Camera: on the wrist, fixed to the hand. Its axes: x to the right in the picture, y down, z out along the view.
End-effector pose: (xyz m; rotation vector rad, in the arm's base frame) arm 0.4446 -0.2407 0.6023 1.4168 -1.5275 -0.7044
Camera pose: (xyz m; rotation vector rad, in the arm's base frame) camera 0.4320 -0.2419 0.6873 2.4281 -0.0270 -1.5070
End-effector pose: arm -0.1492 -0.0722 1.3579 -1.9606 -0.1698 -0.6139
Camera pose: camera -0.1102 -0.1336 1.3121 -1.4998 -1.7468 -1.6126
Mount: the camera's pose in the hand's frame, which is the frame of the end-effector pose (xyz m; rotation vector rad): 0.0202 0.0798 -0.0247 -0.0440 0.0526 -1.5844
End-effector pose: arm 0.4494 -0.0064 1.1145 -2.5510 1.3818 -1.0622
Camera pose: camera 0.3847 -0.0629 1.1164 2.4187 0.7239 0.7349
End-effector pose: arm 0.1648 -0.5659 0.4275 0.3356 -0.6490 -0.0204
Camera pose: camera 0.1888 -0.4855 0.4460 0.7307 -0.1893 -1.5260
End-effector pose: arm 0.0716 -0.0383 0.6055 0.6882 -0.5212 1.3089
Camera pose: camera -0.0035 0.0023 0.6153 0.7308 0.1249 -0.1797
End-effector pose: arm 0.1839 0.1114 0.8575 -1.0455 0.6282 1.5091
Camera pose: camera 0.1144 0.0829 0.8157 -1.1177 -0.2714 0.0905
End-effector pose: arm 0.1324 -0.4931 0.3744 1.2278 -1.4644 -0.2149
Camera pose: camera 0.1127 -0.4617 0.4520 2.0680 -0.1294 -1.2149
